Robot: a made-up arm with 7 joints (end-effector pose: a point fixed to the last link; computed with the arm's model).
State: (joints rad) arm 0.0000 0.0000 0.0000 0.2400 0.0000 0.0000 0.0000
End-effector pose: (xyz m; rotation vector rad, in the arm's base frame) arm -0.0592 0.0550 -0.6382 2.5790 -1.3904 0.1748
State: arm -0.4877 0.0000 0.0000 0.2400 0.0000 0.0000 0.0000
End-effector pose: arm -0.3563 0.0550 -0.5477 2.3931 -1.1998 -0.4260
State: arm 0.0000 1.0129 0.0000 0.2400 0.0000 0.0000 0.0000
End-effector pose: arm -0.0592 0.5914 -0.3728 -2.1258 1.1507 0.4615
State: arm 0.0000 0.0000 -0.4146 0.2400 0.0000 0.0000 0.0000
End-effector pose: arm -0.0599 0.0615 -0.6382 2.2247 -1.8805 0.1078
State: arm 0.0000 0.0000 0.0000 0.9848 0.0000 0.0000 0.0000
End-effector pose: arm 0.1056 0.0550 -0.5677 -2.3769 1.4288 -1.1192
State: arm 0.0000 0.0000 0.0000 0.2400 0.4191 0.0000 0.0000
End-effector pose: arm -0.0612 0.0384 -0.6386 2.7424 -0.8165 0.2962
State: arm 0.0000 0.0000 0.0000 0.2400 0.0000 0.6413 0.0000
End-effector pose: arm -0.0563 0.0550 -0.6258 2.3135 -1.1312 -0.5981
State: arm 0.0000 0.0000 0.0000 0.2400 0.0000 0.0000 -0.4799
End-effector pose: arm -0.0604 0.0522 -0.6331 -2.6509 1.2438 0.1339
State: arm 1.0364 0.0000 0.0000 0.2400 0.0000 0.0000 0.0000
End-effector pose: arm 0.5097 0.0550 -0.3517 -2.1042 1.3272 -1.3963
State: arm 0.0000 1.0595 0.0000 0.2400 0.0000 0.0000 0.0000
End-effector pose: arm -0.0592 0.6072 -0.3488 -2.0858 1.1293 0.4837
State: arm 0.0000 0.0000 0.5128 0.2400 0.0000 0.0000 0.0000
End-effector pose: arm -0.0548 0.0482 -0.6382 2.8781 -0.6984 0.2489
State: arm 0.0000 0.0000 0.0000 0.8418 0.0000 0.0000 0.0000
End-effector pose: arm 0.0788 0.0550 -0.5905 -2.5019 1.4714 -0.9663
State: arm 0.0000 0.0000 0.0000 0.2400 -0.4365 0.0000 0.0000
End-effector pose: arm -0.0504 0.0698 -0.6360 2.2877 -1.9486 0.0358
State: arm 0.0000 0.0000 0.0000 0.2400 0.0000 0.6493 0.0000
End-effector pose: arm -0.0562 0.0550 -0.6257 2.3091 -1.1276 -0.6068
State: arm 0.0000 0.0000 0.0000 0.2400 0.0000 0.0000 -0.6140
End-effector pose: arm -0.0607 0.0511 -0.6320 -2.5598 1.1519 0.2124
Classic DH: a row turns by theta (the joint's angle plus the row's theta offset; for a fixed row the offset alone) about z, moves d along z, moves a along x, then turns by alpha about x. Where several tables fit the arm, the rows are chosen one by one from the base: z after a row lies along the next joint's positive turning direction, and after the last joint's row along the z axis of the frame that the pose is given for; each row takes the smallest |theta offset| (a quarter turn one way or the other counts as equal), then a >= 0, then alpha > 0; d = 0 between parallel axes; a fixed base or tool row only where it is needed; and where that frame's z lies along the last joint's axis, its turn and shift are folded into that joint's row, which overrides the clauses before.
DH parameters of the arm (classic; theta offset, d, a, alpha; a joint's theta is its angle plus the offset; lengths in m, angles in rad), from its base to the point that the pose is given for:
base (fixed): 0 0.004 -0.026 1.5708
joint 1: -1.5708 -0.084 0.026 -1.5708
joint 2: -1.5708 -0.018 0.024 1.5708
joint 3: -1.5708 -0.37 0.023 -1.5708
joint 4: 0 0.018 0.013 1.5708
joint 5: 0 -0.244 0.018 1.5708
joint 6: 1.5708 0.001 0 1.5708
joint 7: -1.3262 0.0213 -0.0109 1.3441
tool (fixed): -0.6387 -0.006 0 0

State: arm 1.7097 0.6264 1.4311 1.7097 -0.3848 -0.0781 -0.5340
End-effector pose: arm 0.1934 0.4638 0.0416 -0.4279 -1.8935 -0.8908
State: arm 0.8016 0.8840 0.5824 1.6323 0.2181 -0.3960 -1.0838
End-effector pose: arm 0.2600 0.4498 -0.0241 -0.2916 -0.9317 -1.3946
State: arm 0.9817 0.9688 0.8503 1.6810 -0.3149 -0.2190 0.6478
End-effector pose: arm 0.1446 0.4895 0.0489 -0.4793 0.5579 -0.6767
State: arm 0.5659 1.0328 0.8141 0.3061 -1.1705 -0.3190 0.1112
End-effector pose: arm 0.1408 0.6185 -0.2739 -1.6599 1.1545 0.0947
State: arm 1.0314 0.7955 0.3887 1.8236 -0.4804 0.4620 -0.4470
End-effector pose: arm 0.2567 0.3751 0.0343 -0.7525 -0.3066 -0.7589
